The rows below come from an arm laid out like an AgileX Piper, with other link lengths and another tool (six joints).
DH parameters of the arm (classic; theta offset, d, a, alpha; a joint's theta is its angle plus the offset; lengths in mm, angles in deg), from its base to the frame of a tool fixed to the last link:
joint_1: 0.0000 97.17 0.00 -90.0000
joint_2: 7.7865 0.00 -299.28 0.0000
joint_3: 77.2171 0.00 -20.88 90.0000
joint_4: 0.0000 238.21 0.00 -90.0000
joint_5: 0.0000 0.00 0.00 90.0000
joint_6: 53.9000 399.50 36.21 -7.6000
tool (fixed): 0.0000 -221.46 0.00 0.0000
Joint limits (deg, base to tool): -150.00..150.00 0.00..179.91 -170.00..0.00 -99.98..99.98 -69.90..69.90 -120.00..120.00
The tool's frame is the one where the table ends.
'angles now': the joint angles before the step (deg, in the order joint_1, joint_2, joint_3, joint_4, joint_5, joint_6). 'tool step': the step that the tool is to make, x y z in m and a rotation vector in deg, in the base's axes. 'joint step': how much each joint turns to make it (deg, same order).
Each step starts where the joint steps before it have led.
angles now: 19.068, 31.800, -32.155, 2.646, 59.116, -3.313
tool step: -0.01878, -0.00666, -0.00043, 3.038, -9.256, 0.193
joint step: 0.003, -12.786, 2.540, -0.003, 0.515, -0.221
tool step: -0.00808, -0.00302, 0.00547, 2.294, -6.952, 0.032
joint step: 0.002, -7.500, 0.183, -0.051, -0.001, -0.073
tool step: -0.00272, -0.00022, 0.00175, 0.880, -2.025, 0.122
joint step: -0.005, -2.199, 0.002, 0.235, -0.002, -0.055
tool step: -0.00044, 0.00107, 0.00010, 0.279, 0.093, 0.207
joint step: 0.000, -0.002, 0.000, 0.391, 0.002, -0.073
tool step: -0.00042, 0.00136, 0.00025, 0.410, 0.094, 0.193
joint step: 0.001, 0.002, -0.002, 0.459, -0.046, 0.001
